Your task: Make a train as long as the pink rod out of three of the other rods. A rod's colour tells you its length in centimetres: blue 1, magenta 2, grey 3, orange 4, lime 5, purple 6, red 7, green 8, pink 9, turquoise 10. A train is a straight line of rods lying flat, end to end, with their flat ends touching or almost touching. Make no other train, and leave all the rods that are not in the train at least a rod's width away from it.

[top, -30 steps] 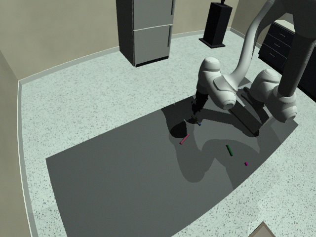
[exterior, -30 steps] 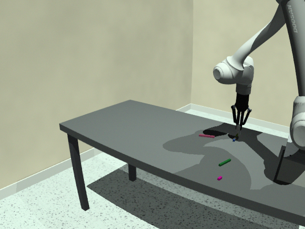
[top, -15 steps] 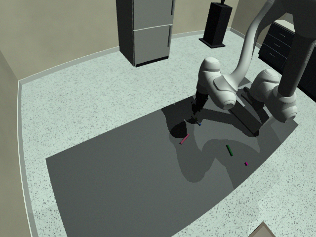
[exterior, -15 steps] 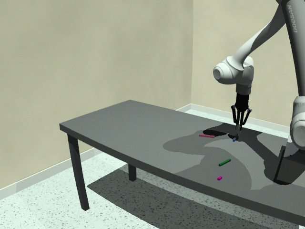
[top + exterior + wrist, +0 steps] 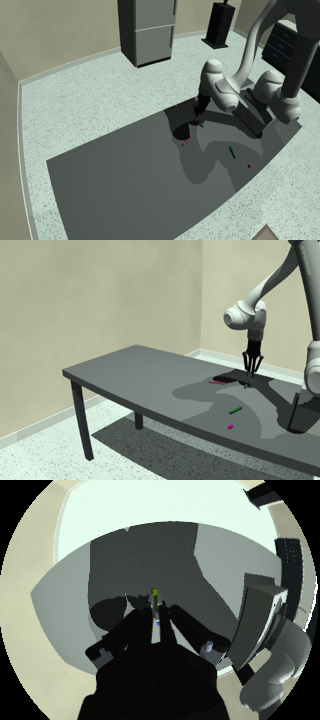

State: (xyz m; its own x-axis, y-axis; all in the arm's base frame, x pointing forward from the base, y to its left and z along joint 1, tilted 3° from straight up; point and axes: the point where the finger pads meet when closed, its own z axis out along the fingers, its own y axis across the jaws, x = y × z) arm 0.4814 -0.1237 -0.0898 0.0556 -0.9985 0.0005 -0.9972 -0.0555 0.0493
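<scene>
My gripper is now 30 mm above the lime rod. Also, from my hand: blue rod (60 mm to the left, 30 mm below); then pink rod (150 mm ahead, 110 mm to the left, 30 mm below); then grey rod (40 mm to the left, 30 mm below).
</scene>
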